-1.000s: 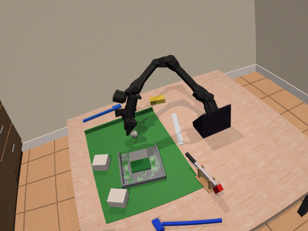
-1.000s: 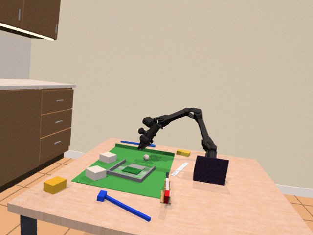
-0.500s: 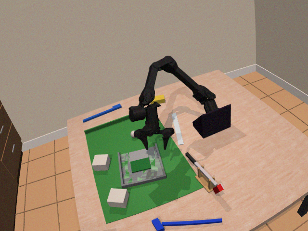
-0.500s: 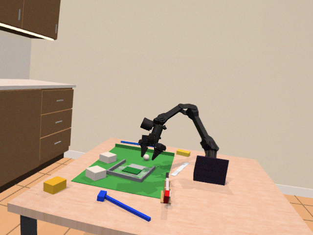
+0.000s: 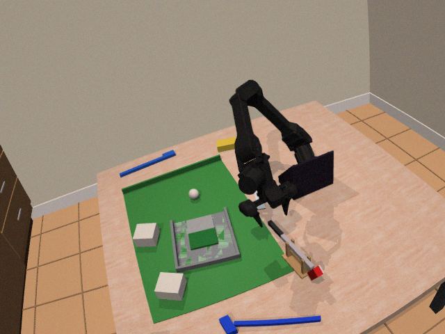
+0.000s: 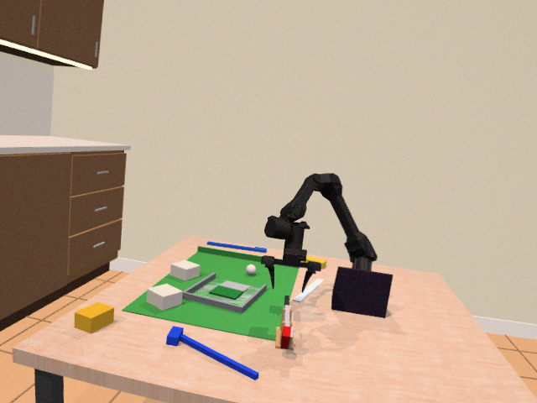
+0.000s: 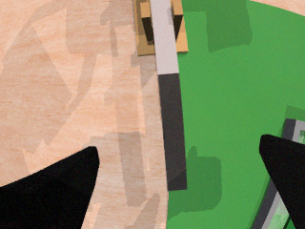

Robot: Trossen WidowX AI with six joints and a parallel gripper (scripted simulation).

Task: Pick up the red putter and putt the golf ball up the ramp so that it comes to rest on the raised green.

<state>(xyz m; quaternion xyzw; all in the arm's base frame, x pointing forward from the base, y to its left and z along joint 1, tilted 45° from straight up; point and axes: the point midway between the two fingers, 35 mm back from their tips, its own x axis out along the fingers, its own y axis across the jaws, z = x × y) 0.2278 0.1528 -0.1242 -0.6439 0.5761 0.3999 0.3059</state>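
Right now the white strip is 4 cm behind my gripper tip, 32 cm to the right of it and 10 cm below it. Round my gripper tip: white golf ball: 21 cm ahead, 36 cm to the right, 8 cm below; red putter: 3 cm behind, 11 cm to the left, 4 cm below; blue hammer: 14 cm ahead, 31 cm to the left, 9 cm below.
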